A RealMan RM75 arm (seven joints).
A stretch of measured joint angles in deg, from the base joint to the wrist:
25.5 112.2 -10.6 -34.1 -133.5 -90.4 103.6
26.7 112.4 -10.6 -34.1 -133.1 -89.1 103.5
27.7 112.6 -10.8 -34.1 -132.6 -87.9 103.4
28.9 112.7 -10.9 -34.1 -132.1 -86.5 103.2
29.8 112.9 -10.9 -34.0 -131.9 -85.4 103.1
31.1 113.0 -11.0 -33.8 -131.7 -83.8 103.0
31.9 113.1 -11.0 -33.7 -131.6 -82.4 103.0
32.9 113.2 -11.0 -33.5 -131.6 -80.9 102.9
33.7 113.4 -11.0 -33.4 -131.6 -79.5 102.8
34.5 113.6 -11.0 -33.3 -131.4 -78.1 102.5
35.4 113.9 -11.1 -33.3 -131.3 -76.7 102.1
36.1 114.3 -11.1 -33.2 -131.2 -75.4 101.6
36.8 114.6 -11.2 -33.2 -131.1 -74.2 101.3
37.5 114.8 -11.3 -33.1 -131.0 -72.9 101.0
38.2 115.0 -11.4 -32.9 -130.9 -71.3 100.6
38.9 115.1 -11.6 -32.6 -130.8 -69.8 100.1
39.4 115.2 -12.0 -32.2 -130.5 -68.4 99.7
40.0 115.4 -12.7 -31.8 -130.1 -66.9 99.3
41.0 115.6 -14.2 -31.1 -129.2 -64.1 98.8
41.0 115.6 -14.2 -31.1 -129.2 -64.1 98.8
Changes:
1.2 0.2 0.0 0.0 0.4 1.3 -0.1
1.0 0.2 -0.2 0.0 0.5 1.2 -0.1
1.2 0.1 -0.1 0.0 0.5 1.4 -0.2
0.9 0.2 0.0 0.1 0.2 1.1 -0.1
1.3 0.1 -0.1 0.2 0.2 1.6 -0.1
0.8 0.1 0.0 0.1 0.1 1.4 0.0
1.0 0.1 0.0 0.2 0.0 1.5 -0.1
0.8 0.2 0.0 0.1 0.0 1.4 -0.1
0.8 0.2 0.0 0.1 0.2 1.4 -0.3
0.9 0.3 -0.1 0.0 0.1 1.4 -0.4
0.7 0.4 0.0 0.1 0.1 1.3 -0.5
0.7 0.3 -0.1 0.0 0.1 1.2 -0.3
0.7 0.2 -0.1 0.1 0.1 1.3 -0.3
0.7 0.2 -0.1 0.2 0.1 1.6 -0.4
0.7 0.1 -0.2 0.3 0.1 1.5 -0.5
0.5 0.1 -0.4 0.4 0.3 1.4 -0.4
0.6 0.2 -0.7 0.4 0.4 1.5 -0.4
1.0 0.2 -1.5 0.7 0.9 2.8 -0.5
0.0 0.0 0.0 0.0 0.0 0.0 0.0

